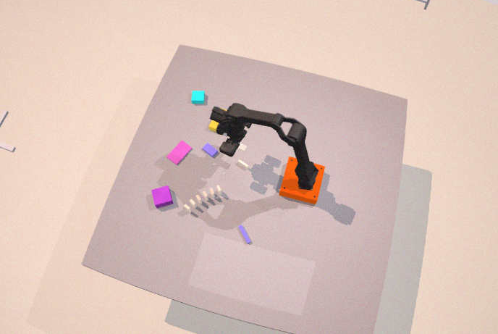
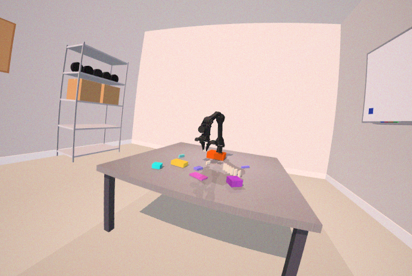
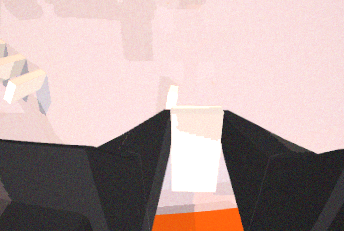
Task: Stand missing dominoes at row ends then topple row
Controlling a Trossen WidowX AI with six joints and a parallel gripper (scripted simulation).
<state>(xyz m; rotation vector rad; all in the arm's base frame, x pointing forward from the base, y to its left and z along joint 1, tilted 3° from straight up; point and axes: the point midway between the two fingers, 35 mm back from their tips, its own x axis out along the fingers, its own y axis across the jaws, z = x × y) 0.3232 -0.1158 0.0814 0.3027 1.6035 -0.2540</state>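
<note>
Now: the cyan bar 230 mm to the right of my gripper tip, 120 mm behind it and 110 mm below it. Round my gripper tip: yellow block: 180 mm to the right, 100 mm below, 100 mm ahead; magenta slab: 270 mm ahead, 110 mm below, 10 mm to the left; cyan block: 300 mm to the right, 240 mm ahead, 100 mm below.
</note>
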